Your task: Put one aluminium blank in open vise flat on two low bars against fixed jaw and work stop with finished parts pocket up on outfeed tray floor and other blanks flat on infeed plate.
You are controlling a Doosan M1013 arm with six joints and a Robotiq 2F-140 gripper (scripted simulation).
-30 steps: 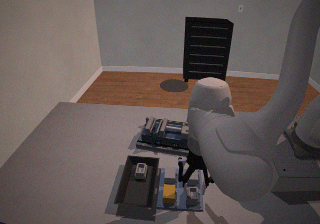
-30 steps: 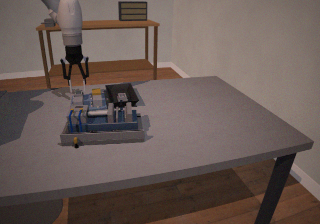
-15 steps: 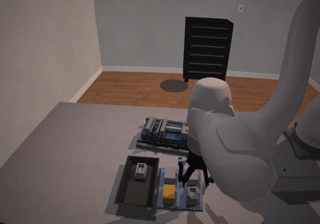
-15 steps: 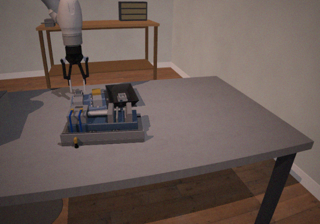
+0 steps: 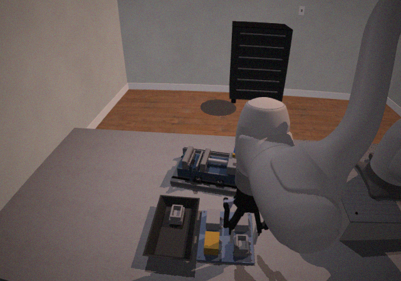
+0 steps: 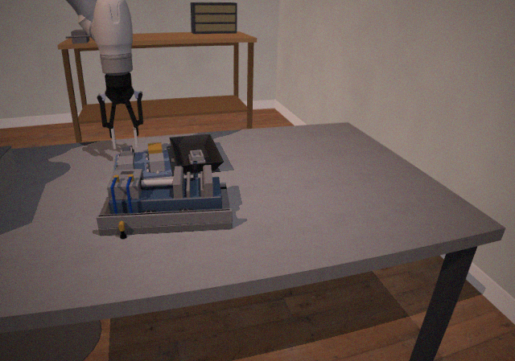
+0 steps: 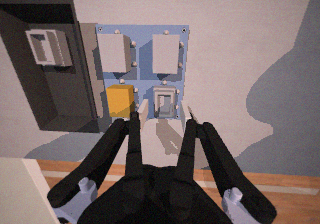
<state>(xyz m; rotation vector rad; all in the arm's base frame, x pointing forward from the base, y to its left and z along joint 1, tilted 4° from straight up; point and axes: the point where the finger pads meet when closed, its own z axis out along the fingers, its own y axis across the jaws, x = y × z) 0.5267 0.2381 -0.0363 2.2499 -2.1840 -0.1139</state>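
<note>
Right now my hand is 8 cm above the infeed plate, 5 cm short of it and 4 cm to the left of it. Round my hand: blue vise: 33 cm to the right, 12 cm ahead, 4 cm below; brass blank: 9 cm ahead, 6 cm below; aluminium blank: 9 cm to the right, 9 cm ahead, 6 cm below.
</note>
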